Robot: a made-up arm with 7 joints.
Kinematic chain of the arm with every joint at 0, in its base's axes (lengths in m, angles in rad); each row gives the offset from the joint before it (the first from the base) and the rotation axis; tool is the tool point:
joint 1: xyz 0 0.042 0 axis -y
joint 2: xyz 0 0.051 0 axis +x
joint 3: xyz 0 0 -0.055 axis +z
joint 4: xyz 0 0 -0.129 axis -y
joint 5: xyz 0 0 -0.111 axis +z
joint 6: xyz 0 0 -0.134 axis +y
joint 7: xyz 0 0 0 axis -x
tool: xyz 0 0 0
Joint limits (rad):
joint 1: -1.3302..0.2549
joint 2: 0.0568..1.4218
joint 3: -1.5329..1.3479
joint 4: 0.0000..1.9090
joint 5: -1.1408..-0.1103
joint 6: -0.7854..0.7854
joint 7: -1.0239..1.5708
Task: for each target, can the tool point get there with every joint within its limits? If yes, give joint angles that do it. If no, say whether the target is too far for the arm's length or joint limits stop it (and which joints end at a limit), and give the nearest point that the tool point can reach.
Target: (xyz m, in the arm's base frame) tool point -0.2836 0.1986 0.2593
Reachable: no: joint limits stop it (at a limit: joint 1, joint 2, joint 3, joint 4) | nearest point -0.0029 0.2280 0.2138 | short by 0.286 m
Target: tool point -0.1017 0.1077 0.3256
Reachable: no: joint limits stop it (at a limit: joint 1, joint 2, joint 3, joint 4) | nearest point -0.0029 0.2280 0.2138 | short by 0.192 m
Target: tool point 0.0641 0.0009 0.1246
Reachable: no: joint limits stop it (at a limit: joint 1, joint 2, joint 4) | nearest point 0.1254 0.2183 0.1804 | short by 0.233 m
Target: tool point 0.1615 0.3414 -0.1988
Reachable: yes | joints -0.3061 0.7793 0.3487 1.1911 -0.7396 -0.4880 1.0486
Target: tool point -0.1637 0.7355 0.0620
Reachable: no: too far | nearest point -0.0912 0.5116 -0.0224 | short by 0.250 m
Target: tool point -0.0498 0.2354 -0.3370
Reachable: yes | joints -0.8227 0.6120 -0.1681 1.0807 -0.2364 0.4848 -0.1176
